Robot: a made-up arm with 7 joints. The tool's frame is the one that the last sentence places.
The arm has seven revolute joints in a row. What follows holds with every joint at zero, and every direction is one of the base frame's. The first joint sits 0.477 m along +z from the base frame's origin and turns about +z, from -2.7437 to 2.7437 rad. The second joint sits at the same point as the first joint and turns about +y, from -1.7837 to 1.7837 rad. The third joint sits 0.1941 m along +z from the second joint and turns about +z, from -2.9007 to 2.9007 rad. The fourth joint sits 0.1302 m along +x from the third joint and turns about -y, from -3.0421 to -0.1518 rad. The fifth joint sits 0.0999 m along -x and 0.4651 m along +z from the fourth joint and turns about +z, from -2.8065 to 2.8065 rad. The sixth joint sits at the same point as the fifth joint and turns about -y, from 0.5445 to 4.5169 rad. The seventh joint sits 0.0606 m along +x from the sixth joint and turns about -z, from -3.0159 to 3.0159 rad. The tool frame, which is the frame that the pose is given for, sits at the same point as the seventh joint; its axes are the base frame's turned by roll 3.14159, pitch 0 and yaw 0 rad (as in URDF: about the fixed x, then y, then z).
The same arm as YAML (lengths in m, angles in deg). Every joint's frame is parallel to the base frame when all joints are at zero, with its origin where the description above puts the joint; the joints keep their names.
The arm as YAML. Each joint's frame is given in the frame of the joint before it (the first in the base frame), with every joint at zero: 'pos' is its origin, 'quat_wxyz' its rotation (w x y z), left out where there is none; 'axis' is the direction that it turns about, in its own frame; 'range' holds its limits. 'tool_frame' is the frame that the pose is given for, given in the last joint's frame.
length_unit: m
angle_unit: deg
joints:
  - joint: joint 1
    pos: [0.0, 0.0, 0.477]
    axis: "+z"
    range: [-157.2, 157.2]
  - joint: joint 2
    pos: [0.0, 0.0, 0.0]
    axis: "+y"
    range: [-102.2, 102.2]
  - joint: joint 3
    pos: [0.0, 0.0, 0.1941]
    axis: "+z"
    range: [-166.2, 166.2]
  - joint: joint 4
    pos: [0.1302, 0.0, 0.0]
    axis: "-y"
    range: [-174.3, -8.7]
  - joint: joint 5
    pos: [-0.0999, 0.0, 0.4651]
    axis: "+z"
    range: [-160.8, 160.8]
  - joint: joint 6
    pos: [0.0, 0.0, 0.0]
    axis: "-y"
    range: [31.2, 258.8]
  - joint: joint 7
    pos: [0.0606, 0.0, 0.0]
    axis: "-z"
    range: [-172.8, 172.8]
tool_frame:
  pos: [0.0, 0.0, 0.0]
  quat_wxyz: [0.000001, 1.000004, 0.0, 0.0]

